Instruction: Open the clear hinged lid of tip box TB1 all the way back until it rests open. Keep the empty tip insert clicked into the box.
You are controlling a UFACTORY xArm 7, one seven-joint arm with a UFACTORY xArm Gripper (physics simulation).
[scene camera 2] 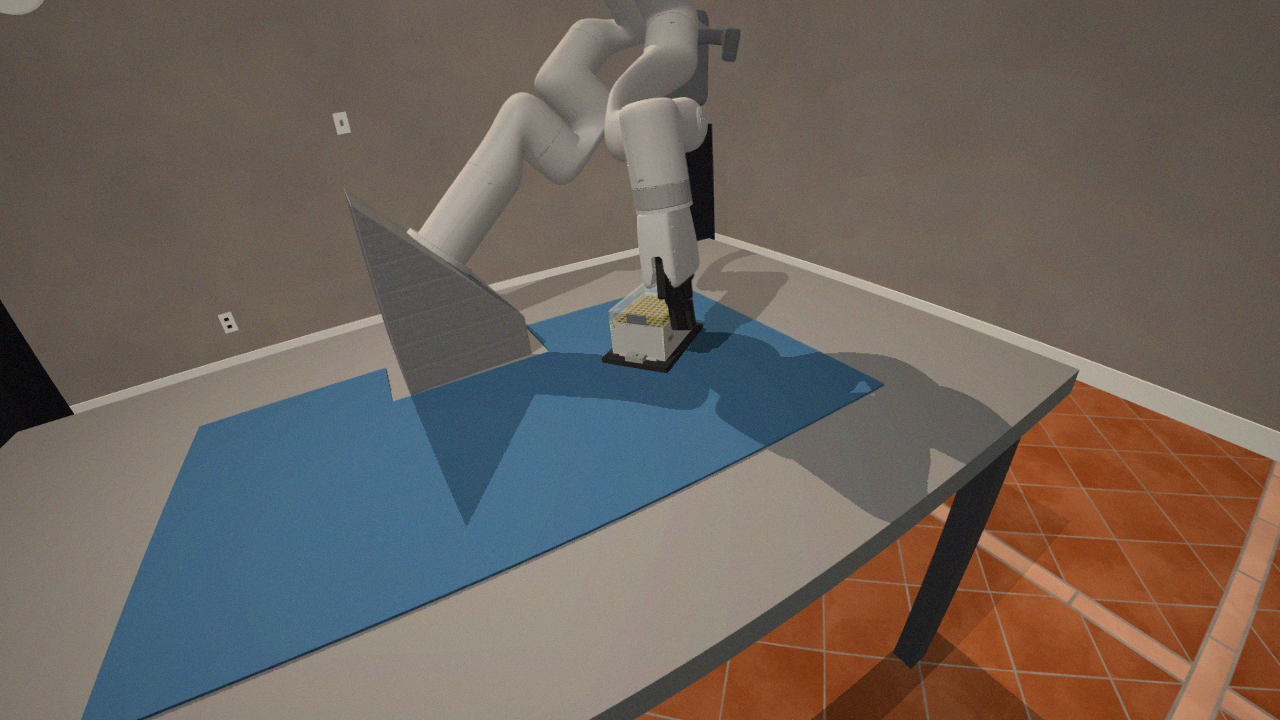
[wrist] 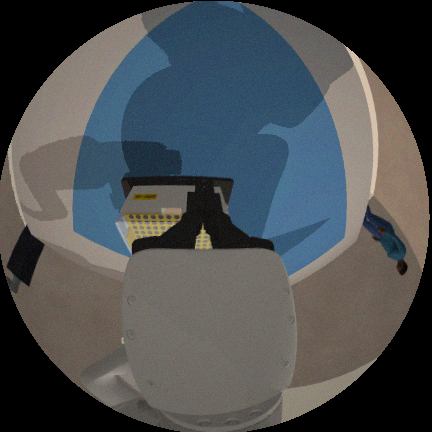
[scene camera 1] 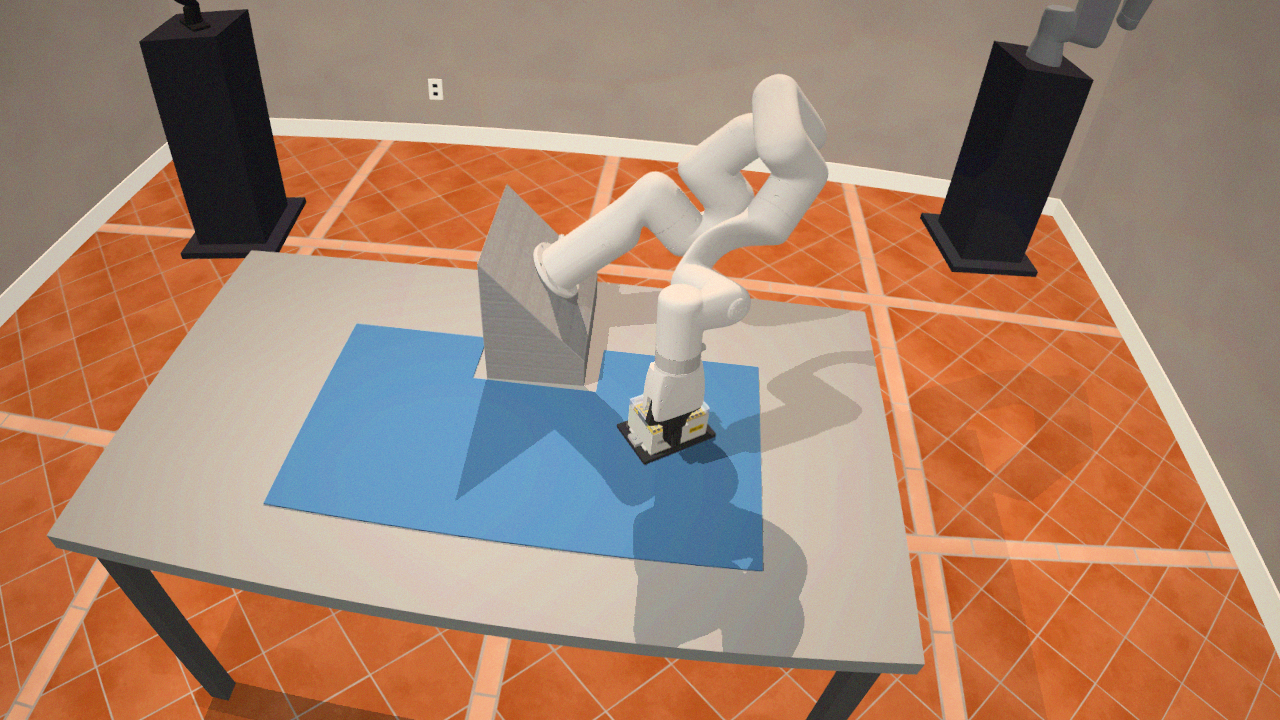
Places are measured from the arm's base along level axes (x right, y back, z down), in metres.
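Pixels of known places: gripper, fingertip midpoint: [scene camera 2: 684,328] [wrist: 202,190] [scene camera 1: 671,441]; arm's base at its link origin: [scene camera 2: 438,254] [scene camera 1: 554,271].
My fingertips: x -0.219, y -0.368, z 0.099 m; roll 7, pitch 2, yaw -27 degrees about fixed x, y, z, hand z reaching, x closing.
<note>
Ahead of a thing's pixels: the offset from my fingertips to its top centre. Level surfaces: height alone.
Tip box TB1 @[dy +0.069, dx +0.000, dz -0.027 m] [scene camera 1: 646,436] [scene camera 2: 639,342] [wrist: 165,201] is a white box upright on a black base plate [scene camera 2: 623,361] [wrist: 150,180]. Its yellow, holed tip insert @[dy +0.069, dx +0.000, dz -0.024 m] [scene camera 2: 651,307] [wrist: 150,226] sits in the top of the box. Part of the clear lid [scene camera 2: 619,311] [wrist: 121,230] shows as pale, see-through walls along the box's edge; its exact angle is hard to tell. My gripper [scene camera 1: 673,444] [scene camera 2: 682,325] [wrist: 202,190] is shut with nothing between its fingers. It points down close against one long side of the box and hides part of that side and of the insert.
The box stands on a blue mat @[dz +0.050 m] [scene camera 1: 402,429] [scene camera 2: 313,537] on the grey table @[dz +0.053 m] [scene camera 1: 179,402] [scene camera 2: 581,617]. The arm's grey wedge mount [scene camera 1: 528,331] [scene camera 2: 438,313] rises nearby. Black pedestals [scene camera 1: 210,134] [scene camera 1: 1011,161] stand beyond the table. A person [wrist: 390,242] shows in the wrist view.
</note>
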